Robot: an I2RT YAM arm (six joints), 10 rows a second.
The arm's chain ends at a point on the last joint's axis. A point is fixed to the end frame.
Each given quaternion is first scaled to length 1.
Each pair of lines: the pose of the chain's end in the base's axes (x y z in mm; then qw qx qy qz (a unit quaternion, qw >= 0)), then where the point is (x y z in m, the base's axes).
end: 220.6 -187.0 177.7 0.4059 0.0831 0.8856 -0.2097
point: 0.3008 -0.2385 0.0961
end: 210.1 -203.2 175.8 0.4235 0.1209 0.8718 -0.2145
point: 0.2914 -0.2589 0.0982
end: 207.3 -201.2 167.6 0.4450 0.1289 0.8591 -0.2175
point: 0.2918 -0.2585 0.0947
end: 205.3 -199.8 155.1 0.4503 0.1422 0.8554 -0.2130
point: 0.2902 -0.2574 0.0829
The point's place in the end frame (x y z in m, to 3 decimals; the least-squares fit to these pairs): 0.010 0.004 0.125
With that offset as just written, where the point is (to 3 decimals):
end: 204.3 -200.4 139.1 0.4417 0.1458 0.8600 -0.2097
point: 0.288 -0.257 0.065
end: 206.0 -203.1 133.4 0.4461 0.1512 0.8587 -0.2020
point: 0.290 -0.259 0.059
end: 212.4 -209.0 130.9 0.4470 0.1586 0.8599 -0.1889
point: 0.297 -0.263 0.056
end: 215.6 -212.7 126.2 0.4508 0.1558 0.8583 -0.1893
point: 0.301 -0.266 0.052
